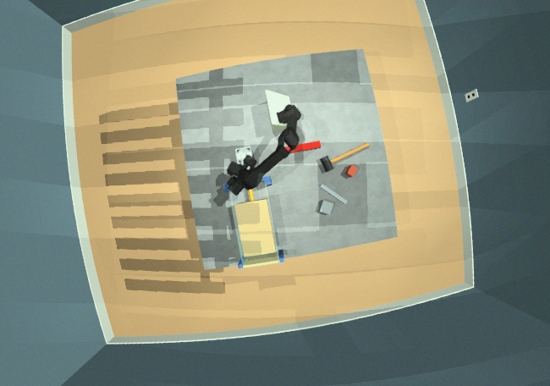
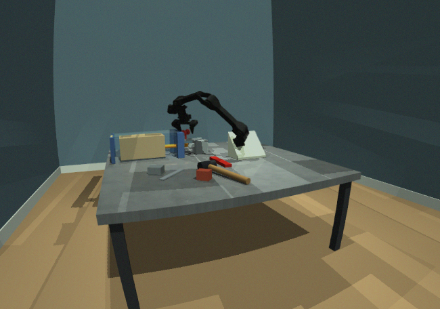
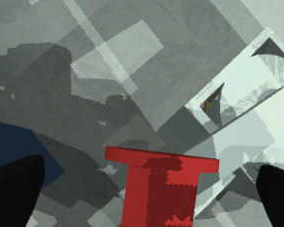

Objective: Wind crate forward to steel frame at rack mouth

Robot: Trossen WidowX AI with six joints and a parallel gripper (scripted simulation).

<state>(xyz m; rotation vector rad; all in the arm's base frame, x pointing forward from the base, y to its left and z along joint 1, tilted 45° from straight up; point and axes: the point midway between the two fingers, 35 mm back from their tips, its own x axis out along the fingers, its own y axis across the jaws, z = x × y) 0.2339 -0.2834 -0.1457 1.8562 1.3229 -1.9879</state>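
My gripper tip is 2 cm short of the red spool-shaped handle grip, 1 cm to the right of it and 1 cm above it. Round my gripper tip: clear-panelled cubby: 32 cm ahead, 2 cm below; then winch handle: 2 cm behind, 2 cm to the left, 3 cm below; then grey winch: 10 cm behind, 4 cm to the left, 10 cm below.
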